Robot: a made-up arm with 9 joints.
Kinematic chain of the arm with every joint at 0, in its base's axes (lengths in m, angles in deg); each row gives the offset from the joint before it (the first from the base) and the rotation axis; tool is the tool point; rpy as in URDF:
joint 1: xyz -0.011 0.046 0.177 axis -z
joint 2: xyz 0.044 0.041 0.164 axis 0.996 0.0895 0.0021
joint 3: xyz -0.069 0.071 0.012 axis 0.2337 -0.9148 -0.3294
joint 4: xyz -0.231 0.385 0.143 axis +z
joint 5: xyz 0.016 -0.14 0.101 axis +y
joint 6: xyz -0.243 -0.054 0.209 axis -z
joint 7: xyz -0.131 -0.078 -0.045 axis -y
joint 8: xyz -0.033 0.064 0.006 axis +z
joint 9: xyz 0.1 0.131 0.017 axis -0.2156 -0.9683 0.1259
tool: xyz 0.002 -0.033 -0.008 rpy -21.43 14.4 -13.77
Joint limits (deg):
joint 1: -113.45..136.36
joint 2: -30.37..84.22
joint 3: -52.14..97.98
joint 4: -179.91..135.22
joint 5: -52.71..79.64
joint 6: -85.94..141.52
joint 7: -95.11..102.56
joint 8: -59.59..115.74
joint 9: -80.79..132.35
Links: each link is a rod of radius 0.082 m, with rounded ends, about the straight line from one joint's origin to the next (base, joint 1, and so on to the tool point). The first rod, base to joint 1, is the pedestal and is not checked.
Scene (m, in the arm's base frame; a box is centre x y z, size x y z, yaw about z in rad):
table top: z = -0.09
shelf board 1: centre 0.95 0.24 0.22 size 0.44 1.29 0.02 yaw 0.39
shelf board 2: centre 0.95 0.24 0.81 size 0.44 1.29 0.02 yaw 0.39
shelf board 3: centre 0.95 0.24 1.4 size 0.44 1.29 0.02 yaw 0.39
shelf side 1: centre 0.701 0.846 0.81 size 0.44 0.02 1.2 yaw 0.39
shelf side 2: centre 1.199 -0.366 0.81 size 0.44 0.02 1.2 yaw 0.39
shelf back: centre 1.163 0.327 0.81 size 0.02 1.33 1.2 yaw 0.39
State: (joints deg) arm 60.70 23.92 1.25 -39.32 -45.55 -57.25 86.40 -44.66 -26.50
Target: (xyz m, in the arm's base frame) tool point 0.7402 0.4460 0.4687
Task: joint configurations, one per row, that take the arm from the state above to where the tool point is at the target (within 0.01 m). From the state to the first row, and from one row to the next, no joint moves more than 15 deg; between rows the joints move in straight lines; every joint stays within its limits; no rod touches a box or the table.
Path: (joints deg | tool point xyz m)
1: 69.81 21.07 7.60 -26.18 -46.32 -62.99 86.06 -47.65 -32.79 | 0.0303 0.8501 0.6379
2: 78.92 18.23 13.95 -13.04 -47.09 -68.73 85.71 -50.63 -39.07 | 0.1061 0.7848 0.5381
3: 88.03 15.38 20.29 0.11 -47.86 -74.46 85.37 -53.62 -45.36 | 0.1662 0.6928 0.4617
4: 97.14 12.54 26.64 13.25 -48.62 -80.20 85.03 -56.60 -51.65 | 0.2064 0.5854 0.4147
5: 106.25 9.69 32.99 26.39 -49.39 -85.94 84.69 -59.59 -57.94 | 0.2282 0.4739 0.3989
6: 108.99 12.70 30.99 13.16 -50.22 -78.60 83.21 -55.34 -50.40 | 0.3389 0.5176 0.3698
7: 111.73 15.71 28.99 -0.07 -51.05 -71.26 81.73 -51.10 -42.85 | 0.4727 0.5309 0.3708
8: 114.47 18.72 26.99 -13.30 -51.88 -63.93 80.25 -46.85 -35.31 | 0.6126 0.5075 0.4045
9: 117.21 21.73 25.00 -26.52 -52.71 -56.59 78.77 -42.61 -27.77 | 0.7402 0.4460 0.4687

